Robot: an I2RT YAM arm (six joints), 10 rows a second.
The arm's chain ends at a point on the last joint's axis. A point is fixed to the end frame.
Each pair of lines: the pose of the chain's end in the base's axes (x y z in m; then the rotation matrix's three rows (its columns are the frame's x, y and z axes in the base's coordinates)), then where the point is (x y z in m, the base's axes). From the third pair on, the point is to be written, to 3 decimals.
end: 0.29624 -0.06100 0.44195; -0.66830 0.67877 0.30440; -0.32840 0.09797 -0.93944; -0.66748 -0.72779 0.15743
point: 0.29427 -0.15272 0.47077
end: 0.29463 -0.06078 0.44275; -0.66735 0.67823 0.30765; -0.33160 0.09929 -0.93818; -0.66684 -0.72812 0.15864
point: 0.29298 -0.15246 0.47170
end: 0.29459 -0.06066 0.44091; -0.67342 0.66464 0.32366; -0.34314 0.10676 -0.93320; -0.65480 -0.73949 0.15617
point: 0.295 -0.152 0.470
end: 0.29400 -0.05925 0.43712; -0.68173 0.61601 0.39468; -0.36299 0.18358 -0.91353; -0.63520 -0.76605 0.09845
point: 0.302 -0.152 0.462
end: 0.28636 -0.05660 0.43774; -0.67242 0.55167 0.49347; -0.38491 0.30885 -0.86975; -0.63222 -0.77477 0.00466
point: 0.305 -0.149 0.455
